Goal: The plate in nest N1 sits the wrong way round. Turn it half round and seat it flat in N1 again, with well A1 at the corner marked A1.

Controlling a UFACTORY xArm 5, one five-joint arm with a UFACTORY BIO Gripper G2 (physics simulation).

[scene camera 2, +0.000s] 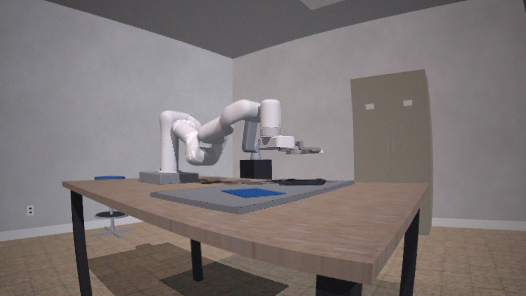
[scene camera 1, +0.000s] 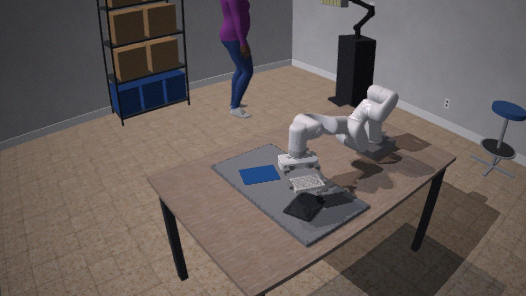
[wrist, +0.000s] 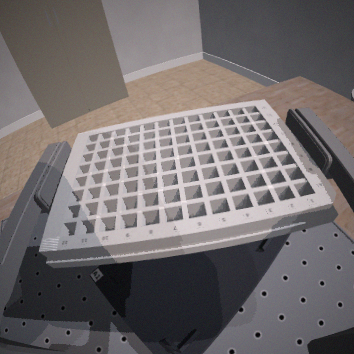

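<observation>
The white well plate (scene camera 1: 306, 183) (scene camera 2: 310, 151) (wrist: 190, 175) is held high above the mat, wells up. My gripper (scene camera 1: 306, 183) (scene camera 2: 305, 149) (wrist: 185, 167) is shut on it, one finger at each short end. In the wrist view the column numbers run along its near edge, the high ones at the left; the row letters at the right are too small to read. The black nest (scene camera 1: 303, 207) (scene camera 2: 302, 182) (wrist: 175, 295) lies on the mat below, empty and set at an angle to the plate. Its A1 tag (wrist: 96, 274) shows below the plate's near left part. The plate hides the nest's far part there.
A flat blue rectangle (scene camera 1: 259, 174) (scene camera 2: 254, 192) lies on the grey mat (scene camera 1: 310, 235) (scene camera 2: 200, 198) (wrist: 295, 315), which lies on the wooden table (scene camera 1: 210, 220) (scene camera 2: 325, 220). A dark thing (wrist: 335, 345) shows partly at the wrist view's lower right. A person (scene camera 1: 235, 60) stands beyond the table.
</observation>
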